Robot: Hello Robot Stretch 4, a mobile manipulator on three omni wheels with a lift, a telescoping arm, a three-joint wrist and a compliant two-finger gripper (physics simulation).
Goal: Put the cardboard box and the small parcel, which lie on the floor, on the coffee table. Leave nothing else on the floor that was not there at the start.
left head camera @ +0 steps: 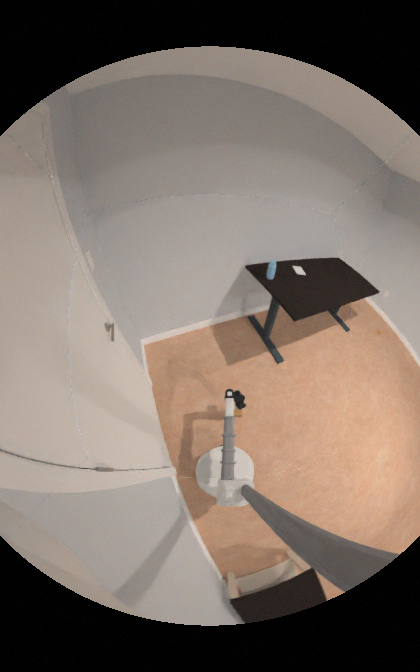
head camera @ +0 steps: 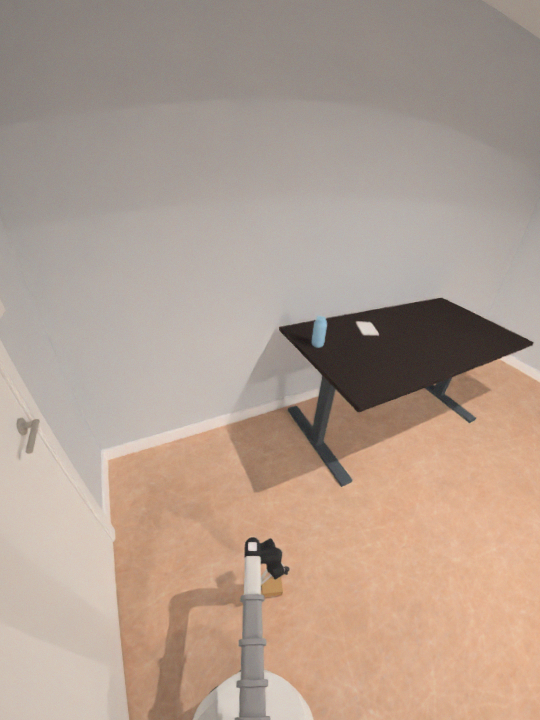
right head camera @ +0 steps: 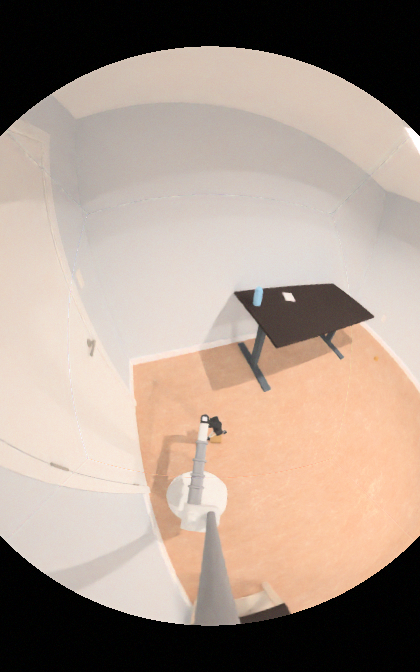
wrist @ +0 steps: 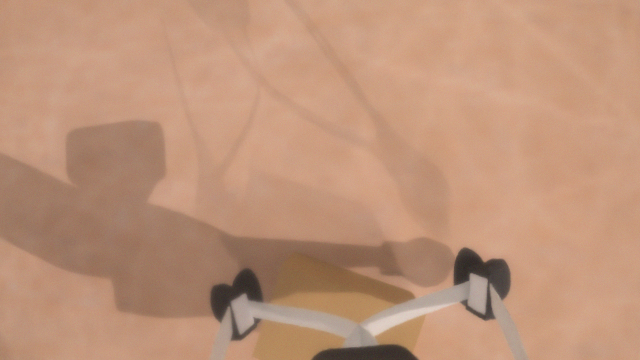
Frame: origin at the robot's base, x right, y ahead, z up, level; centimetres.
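Where they show: gripper, fingertip midpoint: (head camera: 271, 580) (wrist: 356, 281).
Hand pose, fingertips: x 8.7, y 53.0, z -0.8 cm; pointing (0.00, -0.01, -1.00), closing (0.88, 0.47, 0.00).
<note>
Things, the pixels of their top centre, and the offset from my fingertips. Level surfaces: height alone.
- tan box at its top centre: (wrist: 337, 336) (head camera: 271, 585) dy -2.8, dx -0.1, dz +2.9 cm
- black desk at its surface level: dz +69.9 cm
- white card at its top centre: (head camera: 367, 327) dy +110.8, dx +61.6, dz +70.9 cm
A tan box (head camera: 272, 586) (left head camera: 238, 413) (right head camera: 216, 440) (wrist: 345, 301) lies on the floor; I cannot tell whether it is the cardboard box or the small parcel. My gripper (head camera: 275, 574) (left head camera: 240, 402) (right head camera: 216, 435) (wrist: 356, 281) is open and empty. It hangs above the floor, and in the wrist view the box shows between and below its spread fingers, turned at an angle and partly hidden by the finger links. A dark-topped piece with a light frame (left head camera: 280, 600) (right head camera: 265, 614), perhaps the coffee table, is cut off at the bottom of both side head views.
A black desk (head camera: 406, 360) (left head camera: 320, 290) (right head camera: 310, 317) stands by the wall with a blue bottle (head camera: 319, 332) and a white card (head camera: 367, 328). A tiny orange thing (left head camera: 379, 332) (right head camera: 376, 358) is on the floor at far right. A door (head camera: 52, 552) is on the left.
</note>
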